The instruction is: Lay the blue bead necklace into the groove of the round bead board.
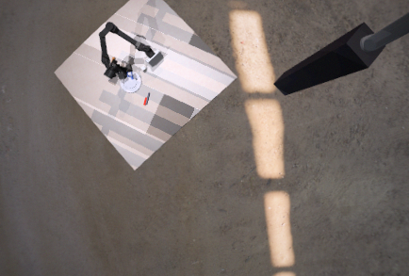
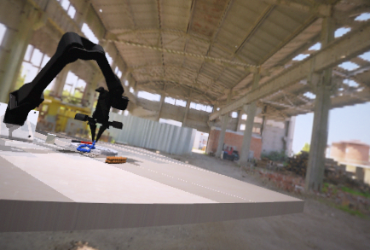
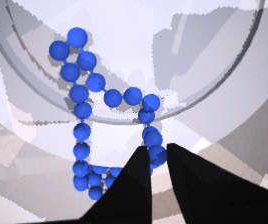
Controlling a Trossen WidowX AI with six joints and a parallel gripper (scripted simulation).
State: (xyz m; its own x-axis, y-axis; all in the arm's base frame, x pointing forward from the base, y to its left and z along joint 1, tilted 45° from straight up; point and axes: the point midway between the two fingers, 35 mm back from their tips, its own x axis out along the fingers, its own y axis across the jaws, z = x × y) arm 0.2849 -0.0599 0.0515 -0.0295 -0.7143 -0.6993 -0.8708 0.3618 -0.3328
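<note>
Now: the round white bead board 70 mm to the left of my gripper tip, 30 mm below it and 30 mm ahead of it. The rest, counted from my gripper tip: small white block (150 mm behind, 80 mm to the left, 20 mm below); then red pen-like object (300 mm to the left, 50 mm ahead, 40 mm below).
</note>
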